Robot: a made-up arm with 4 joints. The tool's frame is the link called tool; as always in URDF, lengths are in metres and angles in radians. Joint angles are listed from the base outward. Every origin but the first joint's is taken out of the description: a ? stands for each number. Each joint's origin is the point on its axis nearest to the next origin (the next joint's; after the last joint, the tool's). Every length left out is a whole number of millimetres.
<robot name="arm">
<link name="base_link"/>
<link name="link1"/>
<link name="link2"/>
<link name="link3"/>
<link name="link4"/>
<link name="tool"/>
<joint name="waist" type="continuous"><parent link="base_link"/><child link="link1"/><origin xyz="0 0 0.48" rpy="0 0 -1.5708"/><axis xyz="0 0 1"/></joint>
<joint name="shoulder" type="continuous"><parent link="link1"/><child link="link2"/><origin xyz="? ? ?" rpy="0 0 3.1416"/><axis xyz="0 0 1"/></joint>
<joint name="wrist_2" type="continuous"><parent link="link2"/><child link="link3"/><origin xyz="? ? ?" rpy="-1.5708 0 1.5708"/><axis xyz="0 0 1"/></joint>
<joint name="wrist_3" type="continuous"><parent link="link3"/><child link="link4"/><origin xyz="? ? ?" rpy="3.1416 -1.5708 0"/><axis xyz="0 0 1"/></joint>
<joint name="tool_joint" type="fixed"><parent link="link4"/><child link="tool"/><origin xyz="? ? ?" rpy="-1.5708 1.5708 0"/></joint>
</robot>
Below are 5 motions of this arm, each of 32 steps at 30 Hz.
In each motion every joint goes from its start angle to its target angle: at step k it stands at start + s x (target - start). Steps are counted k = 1, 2, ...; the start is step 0. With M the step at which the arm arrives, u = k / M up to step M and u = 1 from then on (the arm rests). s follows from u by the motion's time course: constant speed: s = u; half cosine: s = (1 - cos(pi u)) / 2; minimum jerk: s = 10 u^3 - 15 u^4 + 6 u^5.
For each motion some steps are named. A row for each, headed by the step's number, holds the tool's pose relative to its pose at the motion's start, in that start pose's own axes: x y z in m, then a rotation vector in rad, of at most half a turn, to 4 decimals.
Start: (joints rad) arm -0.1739 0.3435 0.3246 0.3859
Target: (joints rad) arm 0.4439 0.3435 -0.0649 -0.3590
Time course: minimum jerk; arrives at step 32
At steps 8, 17, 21, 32:
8: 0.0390 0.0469 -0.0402 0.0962 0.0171 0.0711
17: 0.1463 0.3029 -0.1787 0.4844 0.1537 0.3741
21: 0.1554 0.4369 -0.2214 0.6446 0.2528 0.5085
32: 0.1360 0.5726 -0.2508 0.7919 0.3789 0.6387

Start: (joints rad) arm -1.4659 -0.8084 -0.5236 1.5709
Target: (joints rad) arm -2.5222 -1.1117 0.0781 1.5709
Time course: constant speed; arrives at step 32
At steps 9, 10, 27, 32:
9: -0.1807 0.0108 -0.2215 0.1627 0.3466 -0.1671
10: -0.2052 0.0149 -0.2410 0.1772 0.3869 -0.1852
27: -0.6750 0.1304 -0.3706 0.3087 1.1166 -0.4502
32: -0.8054 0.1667 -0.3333 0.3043 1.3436 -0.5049

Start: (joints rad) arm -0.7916 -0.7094 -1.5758 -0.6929
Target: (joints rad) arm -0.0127 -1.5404 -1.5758 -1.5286
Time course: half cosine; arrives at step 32
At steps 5, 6, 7, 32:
5: 0.0000 0.0140 -0.0218 0.0524 0.0000 0.0000
6: 0.0000 0.0202 -0.0311 0.0748 0.0000 0.0000
7: 0.0000 0.0275 -0.0418 0.1008 0.0000 0.0000
32: 0.0001 0.3006 -0.3349 0.8878 0.0002 0.0001

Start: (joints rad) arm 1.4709 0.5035 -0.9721 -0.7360
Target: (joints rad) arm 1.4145 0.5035 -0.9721 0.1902
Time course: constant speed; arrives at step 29
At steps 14, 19, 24, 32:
14: -0.0093 -0.0261 0.1451 -0.4246 -0.0076 -0.0135
19: -0.0132 -0.0203 0.1967 -0.5763 -0.0088 -0.0192
24: -0.0172 -0.0067 0.2462 -0.7279 -0.0093 -0.0252
32: -0.0213 0.0142 0.2925 -0.8795 -0.0088 -0.0316

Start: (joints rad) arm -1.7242 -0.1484 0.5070 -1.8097
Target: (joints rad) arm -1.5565 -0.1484 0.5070 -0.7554
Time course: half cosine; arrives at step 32
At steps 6, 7, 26, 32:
6: 0.0012 -0.0112 0.0212 -0.0820 0.0121 -0.0024
7: 0.0018 -0.0146 0.0287 -0.1104 0.0164 -0.0030
26: 0.0466 0.0025 0.2258 -0.8894 0.1347 0.0335
32: 0.0543 0.0158 0.2419 -0.9709 0.1462 0.0434

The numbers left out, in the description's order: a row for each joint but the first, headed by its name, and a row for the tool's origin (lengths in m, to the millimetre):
shoulder: 0.16 0.12 0
wrist_2: -0.12 -0.02 0
wrist_3: -0.37 -0.01 0
tool: 0.33 -0.11 0

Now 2 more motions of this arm.
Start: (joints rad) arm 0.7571 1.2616 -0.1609 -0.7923
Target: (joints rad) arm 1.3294 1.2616 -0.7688 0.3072
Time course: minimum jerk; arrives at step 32
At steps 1, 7, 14, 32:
1: 0.0000 0.0000 0.0000 -0.0003 0.0002 0.0000
7: 0.0057 -0.0107 0.0112 -0.0883 0.0608 -0.0003
14: 0.0556 -0.0252 0.0670 -0.4791 0.3136 0.0499
32: 0.2465 0.1034 0.1019 -1.2984 0.7517 0.3898

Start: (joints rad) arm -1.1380 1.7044 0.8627 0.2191
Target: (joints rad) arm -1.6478 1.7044 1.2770 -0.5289
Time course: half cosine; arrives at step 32
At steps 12, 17, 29, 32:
12: -0.0465 -0.0050 0.0359 0.1045 -0.1171 -0.1072
17: -0.0708 0.0044 0.0690 0.1757 -0.2236 -0.1600
29: -0.0879 0.0463 0.1390 0.2794 -0.4261 -0.1816
32: -0.0879 0.0493 0.1429 0.2838 -0.4361 -0.1801

